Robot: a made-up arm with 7 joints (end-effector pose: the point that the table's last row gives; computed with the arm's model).
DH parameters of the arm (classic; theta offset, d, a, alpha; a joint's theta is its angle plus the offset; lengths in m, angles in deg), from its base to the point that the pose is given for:
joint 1: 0 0.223 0 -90
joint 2: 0 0 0 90
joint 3: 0 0.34 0.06 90
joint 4: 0 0 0.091 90
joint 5: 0 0.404 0 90
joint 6: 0 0 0.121 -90
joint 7: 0 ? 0 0
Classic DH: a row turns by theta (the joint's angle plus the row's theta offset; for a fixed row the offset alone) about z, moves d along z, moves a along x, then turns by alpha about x.
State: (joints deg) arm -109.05 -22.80 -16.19 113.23 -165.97 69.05 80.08
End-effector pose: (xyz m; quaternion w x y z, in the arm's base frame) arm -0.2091 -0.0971 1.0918 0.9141 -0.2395 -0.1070 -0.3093
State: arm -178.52 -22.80 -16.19 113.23 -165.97 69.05 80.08
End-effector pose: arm -0.1643 0.1618 1.0918 0.5750 -0.2578 0.0485 -0.7750
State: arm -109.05 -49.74 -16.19 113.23 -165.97 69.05 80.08
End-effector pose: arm -0.0750 0.2914 1.0701 0.8443 -0.4577 -0.1027 -0.2590
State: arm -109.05 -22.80 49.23 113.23 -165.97 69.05 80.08
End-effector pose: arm 0.3384 -0.1576 1.0407 0.9607 -0.1470 -0.0073 0.2352
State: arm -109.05 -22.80 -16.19 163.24 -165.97 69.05 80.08
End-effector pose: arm 0.0745 0.3255 1.1054 0.7560 -0.6130 0.0212 -0.2284
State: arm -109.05 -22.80 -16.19 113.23 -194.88 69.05 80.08
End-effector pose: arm -0.1679 -0.1253 1.0970 0.8725 -0.1881 0.0973 -0.4404
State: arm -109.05 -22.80 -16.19 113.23 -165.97 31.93 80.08
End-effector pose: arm -0.2365 -0.2025 1.0310 0.9475 0.0765 -0.1483 -0.2728
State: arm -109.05 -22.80 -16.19 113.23 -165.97 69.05 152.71
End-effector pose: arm -0.2091 -0.0971 1.0918 0.9197 -0.2564 0.0556 0.2921
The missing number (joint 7, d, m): 0.154
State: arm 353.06 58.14 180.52 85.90 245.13 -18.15 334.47
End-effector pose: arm -0.0433 -0.1489 0.8804 0.3013 0.3934 -0.0162 -0.8685
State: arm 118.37 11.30 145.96 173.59 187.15 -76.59 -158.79
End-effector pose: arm -0.0579 -0.0673 0.8926 0.4168 0.3099 -0.5071 0.6878
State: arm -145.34 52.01 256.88 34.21 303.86 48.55 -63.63
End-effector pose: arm -0.1078 0.4554 0.2571 0.6953 -0.2111 0.6745 0.1309
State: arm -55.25 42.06 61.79 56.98 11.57 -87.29 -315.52
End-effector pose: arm 0.5531 -0.1462 0.3542 0.3951 -0.3038 0.5124 -0.6993
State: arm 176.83 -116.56 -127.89 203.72 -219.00 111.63 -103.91
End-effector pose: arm 0.7189 -0.2373 0.1966 0.4365 0.1054 -0.0326 -0.8929
